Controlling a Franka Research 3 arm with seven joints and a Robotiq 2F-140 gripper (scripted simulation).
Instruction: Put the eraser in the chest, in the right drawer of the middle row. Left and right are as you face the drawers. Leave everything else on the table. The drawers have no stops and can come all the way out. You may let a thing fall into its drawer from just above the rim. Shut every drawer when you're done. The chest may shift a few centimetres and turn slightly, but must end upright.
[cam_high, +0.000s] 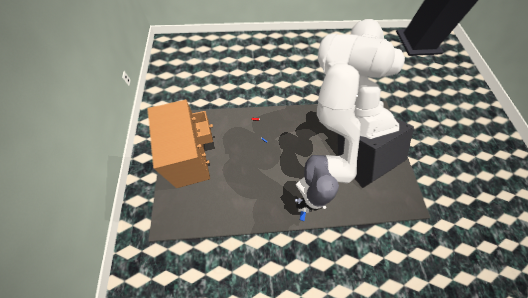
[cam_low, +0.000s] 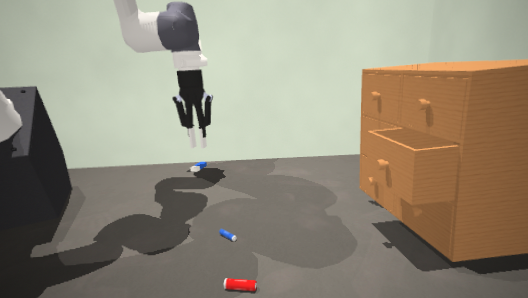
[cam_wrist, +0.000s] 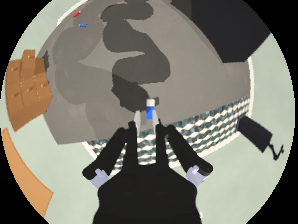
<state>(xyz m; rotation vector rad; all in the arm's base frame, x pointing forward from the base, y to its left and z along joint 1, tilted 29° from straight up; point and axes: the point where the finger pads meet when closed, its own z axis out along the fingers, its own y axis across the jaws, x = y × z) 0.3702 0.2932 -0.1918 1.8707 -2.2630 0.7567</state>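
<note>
My gripper is now 10 cm above the eraser, 1 cm to the right of it and 1 cm past it. From my hand the other things lie so: small blue cylinder 44 cm to the right, 15 cm ahead, 10 cm below; red cylinder 59 cm to the right, 19 cm ahead, 10 cm below.
</note>
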